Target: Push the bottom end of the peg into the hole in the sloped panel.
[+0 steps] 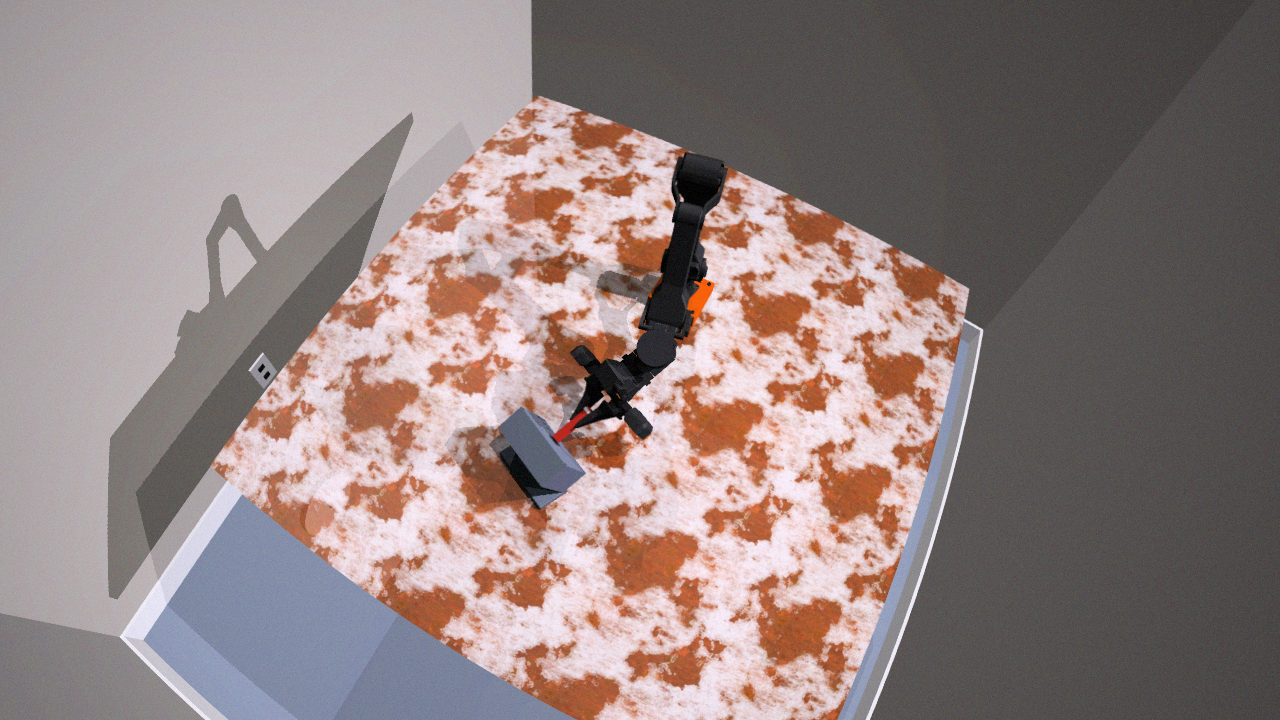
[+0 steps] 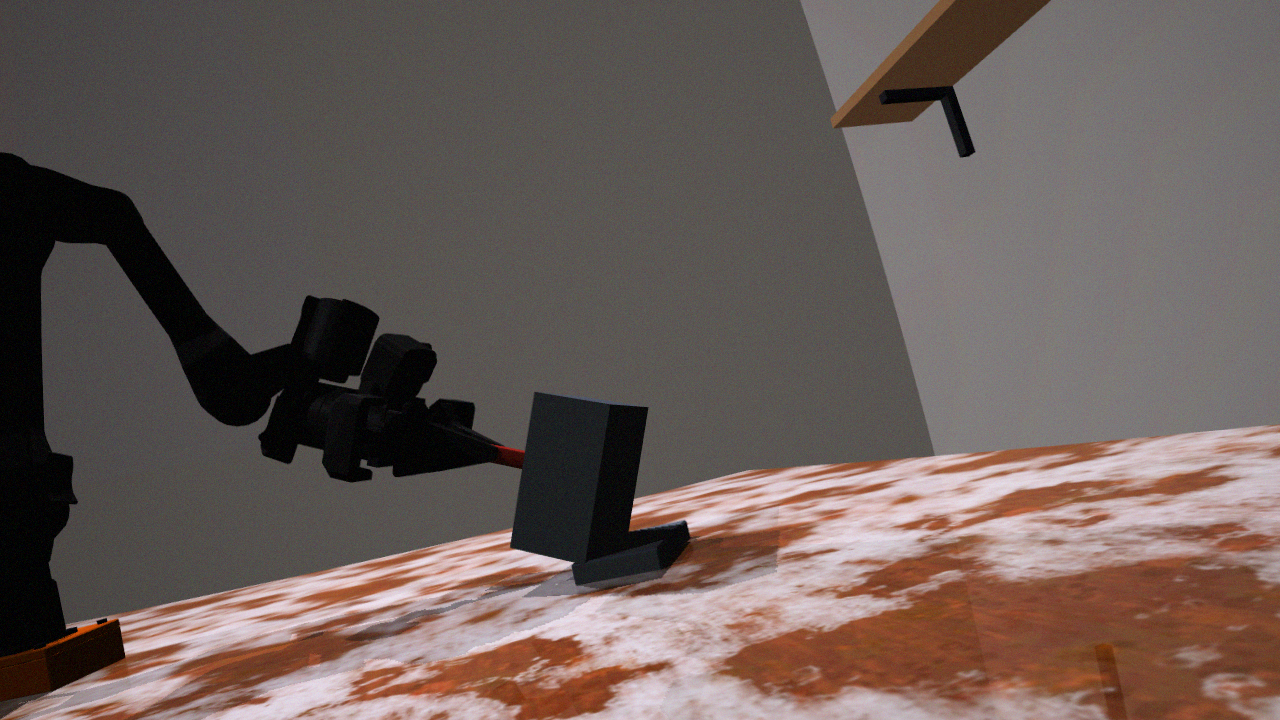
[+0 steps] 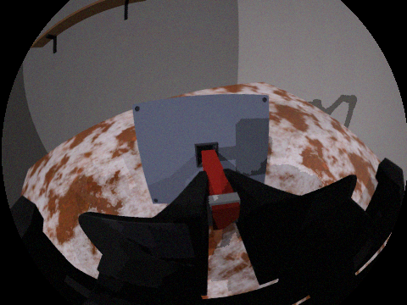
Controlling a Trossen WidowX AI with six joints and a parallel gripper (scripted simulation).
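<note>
The grey sloped panel lies 6 cm ahead of my gripper tip, 2 cm to the right of it and 3 cm below it. The rest, counted from my gripper tip: peg 1 cm behind, 1 cm above.
</note>
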